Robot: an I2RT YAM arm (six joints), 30 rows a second.
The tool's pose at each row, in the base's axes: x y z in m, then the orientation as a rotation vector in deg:
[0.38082, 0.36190, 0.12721, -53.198, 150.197, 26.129]
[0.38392, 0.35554, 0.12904, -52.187, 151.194, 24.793]
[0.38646, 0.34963, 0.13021, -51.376, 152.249, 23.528]
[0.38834, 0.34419, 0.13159, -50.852, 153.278, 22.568]
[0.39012, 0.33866, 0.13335, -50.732, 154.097, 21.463]
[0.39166, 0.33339, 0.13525, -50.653, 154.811, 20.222]
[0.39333, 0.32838, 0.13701, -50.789, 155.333, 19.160]
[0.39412, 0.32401, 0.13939, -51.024, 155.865, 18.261]
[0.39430, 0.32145, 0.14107, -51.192, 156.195, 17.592]
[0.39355, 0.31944, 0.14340, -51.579, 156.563, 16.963]
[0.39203, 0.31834, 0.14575, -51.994, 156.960, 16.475]
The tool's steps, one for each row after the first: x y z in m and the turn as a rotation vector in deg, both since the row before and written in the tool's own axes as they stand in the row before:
[0.00046, -0.00636, -0.00358, 0.969, 0.625, 0.781]
[0.00084, -0.00585, -0.00281, 0.859, 0.760, 0.690]
[0.00097, -0.00509, -0.00286, 0.588, 0.823, 0.545]
[0.00095, -0.00508, -0.00319, 0.638, 0.802, 0.212]
[0.00098, -0.00474, -0.00321, 0.735, 0.743, 0.138]
[0.00081, -0.00468, -0.00290, 0.602, 0.633, -0.033]
[0.00098, -0.00359, -0.00339, 0.467, 0.662, -0.073]
[0.00073, -0.00191, -0.00228, 0.359, 0.434, -0.069]
[0.00098, -0.00086, -0.00289, 0.284, 0.540, -0.187]
[0.00110, 0.00032, -0.00278, 0.176, 0.559, -0.181]

